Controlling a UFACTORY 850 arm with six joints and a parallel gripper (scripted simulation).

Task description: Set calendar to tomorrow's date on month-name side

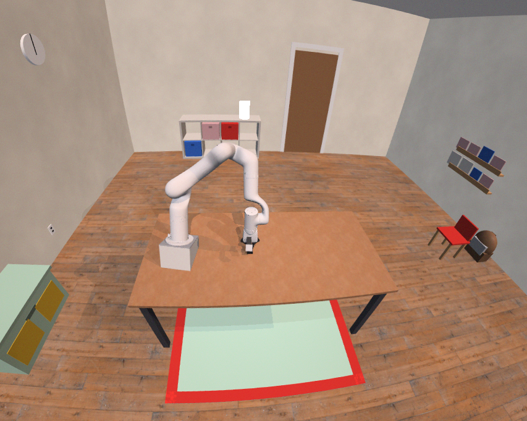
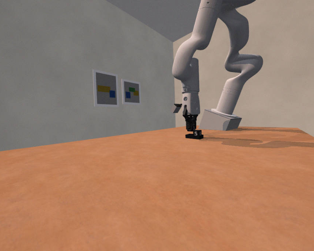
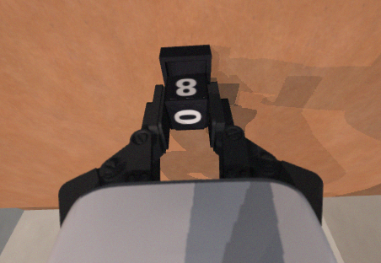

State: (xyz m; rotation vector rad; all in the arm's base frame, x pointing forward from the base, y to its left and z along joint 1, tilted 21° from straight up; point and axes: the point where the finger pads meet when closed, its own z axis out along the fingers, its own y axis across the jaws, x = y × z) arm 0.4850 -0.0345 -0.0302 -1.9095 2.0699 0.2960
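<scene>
Right now my hand is 40 mm above the calendar cube and 30 mm to the right of it. Also, from my hand: black calendar tray 50 mm below, 20 mm to the left; then black cube 10 mm below.
</scene>
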